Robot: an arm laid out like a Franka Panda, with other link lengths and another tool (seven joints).
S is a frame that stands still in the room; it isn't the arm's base.
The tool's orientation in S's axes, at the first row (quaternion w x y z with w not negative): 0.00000 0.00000 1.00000 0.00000
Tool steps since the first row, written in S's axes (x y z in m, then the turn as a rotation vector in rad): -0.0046 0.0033 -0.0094 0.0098 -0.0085 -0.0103; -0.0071 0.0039 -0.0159 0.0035 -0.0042 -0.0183; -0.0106 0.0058 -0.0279 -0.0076 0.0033 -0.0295; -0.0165 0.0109 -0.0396 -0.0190 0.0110 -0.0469; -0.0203 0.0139 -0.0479 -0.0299 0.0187 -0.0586; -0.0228 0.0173 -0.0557 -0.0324 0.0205 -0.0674
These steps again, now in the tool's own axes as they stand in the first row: 0.0046 0.0033 0.0094 -0.0098 -0.0085 0.0103; 0.0071 0.0039 0.0159 -0.0035 -0.0042 0.0183; 0.0106 0.0058 0.0279 0.0076 0.0033 0.0295; 0.0165 0.0109 0.0396 0.0190 0.0110 0.0469; 0.0203 0.0139 0.0479 0.0299 0.0187 0.0586; 0.0228 0.0173 0.0557 0.0324 0.0205 0.0674
